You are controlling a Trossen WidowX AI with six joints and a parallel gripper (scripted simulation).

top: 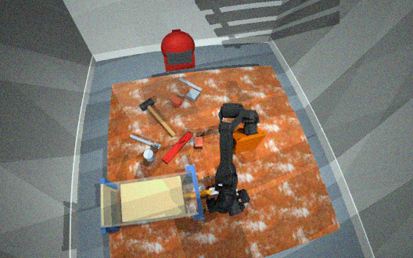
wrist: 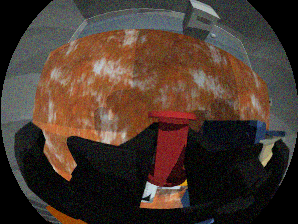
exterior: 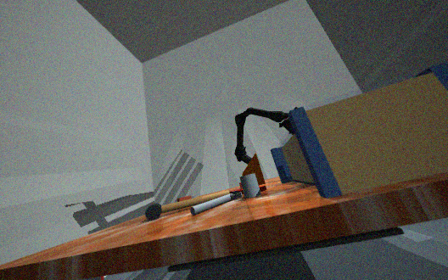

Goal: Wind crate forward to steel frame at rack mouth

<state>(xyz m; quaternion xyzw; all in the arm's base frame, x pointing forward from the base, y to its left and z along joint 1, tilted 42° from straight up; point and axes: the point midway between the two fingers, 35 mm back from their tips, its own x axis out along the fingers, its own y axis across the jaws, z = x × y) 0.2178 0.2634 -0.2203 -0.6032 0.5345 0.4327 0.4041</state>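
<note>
The red-knobbed winch handle is 1 cm behind my gripper tip, 5 cm to the right of it and 3 cm below it. From my gripper tip the other things lie so: red knob 2 cm to the right; blue steel frame 12 cm ahead, 11 cm to the right, 3 cm below; winch 5 cm behind, 12 cm to the right, 10 cm below.
</note>
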